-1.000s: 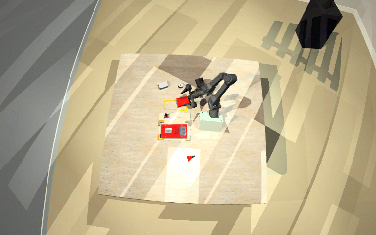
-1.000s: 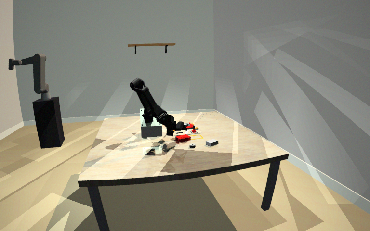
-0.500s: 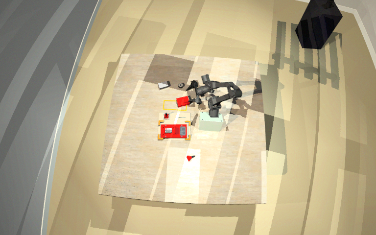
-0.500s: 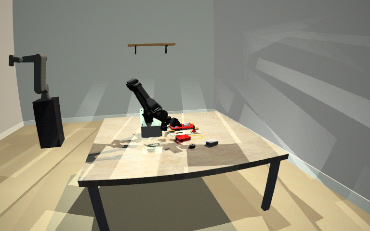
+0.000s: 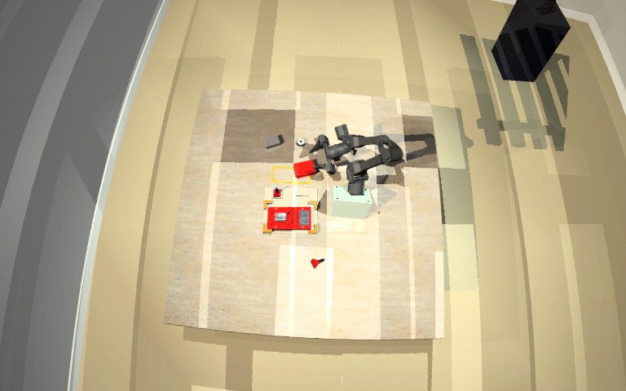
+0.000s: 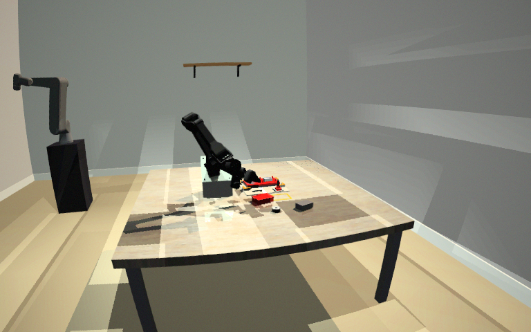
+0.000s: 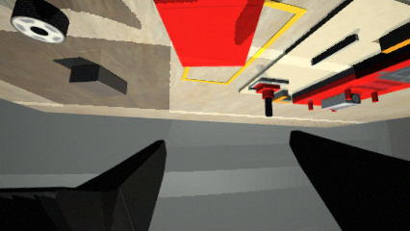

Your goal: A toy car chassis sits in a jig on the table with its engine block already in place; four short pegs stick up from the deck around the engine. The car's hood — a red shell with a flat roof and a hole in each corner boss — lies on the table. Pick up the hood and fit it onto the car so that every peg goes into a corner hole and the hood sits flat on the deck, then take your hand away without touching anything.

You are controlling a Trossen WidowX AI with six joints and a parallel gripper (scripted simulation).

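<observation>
My gripper tip is now 10 cm above the red hood, 3 cm short of it and 1 cm to the left of it. Round my gripper tip: small wheel: 16 cm to the right, 10 cm below, 4 cm ahead; engine block: 25 cm to the left, 16 cm ahead, 9 cm below.
</observation>
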